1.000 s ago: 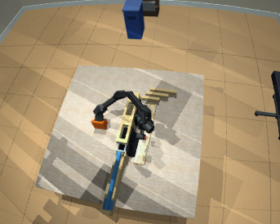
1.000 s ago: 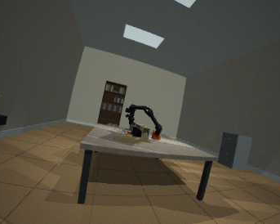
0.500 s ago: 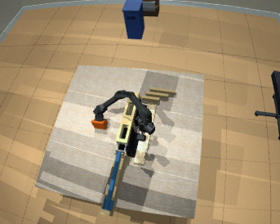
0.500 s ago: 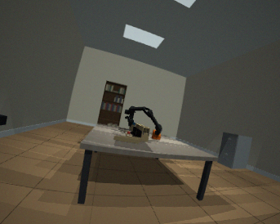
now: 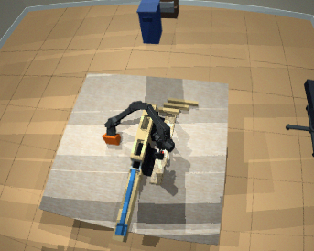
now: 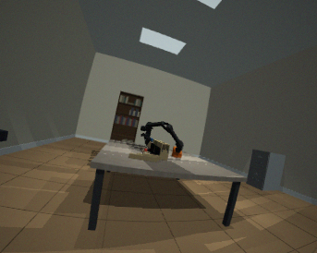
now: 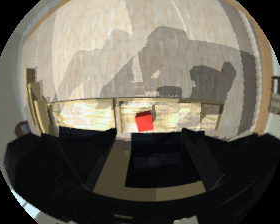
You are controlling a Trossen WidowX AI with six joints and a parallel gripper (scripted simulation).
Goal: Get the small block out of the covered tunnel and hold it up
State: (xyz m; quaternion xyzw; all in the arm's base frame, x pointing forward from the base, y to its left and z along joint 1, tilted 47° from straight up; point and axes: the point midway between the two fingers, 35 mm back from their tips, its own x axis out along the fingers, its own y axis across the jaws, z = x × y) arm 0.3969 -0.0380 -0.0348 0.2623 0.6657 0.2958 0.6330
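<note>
My gripper tip is 1 cm past the small red block and 6 cm above it. From my gripper tip the other things lie so: tan covered tunnel: 11 cm behind, 14 cm to the right, 1 cm below.
</note>
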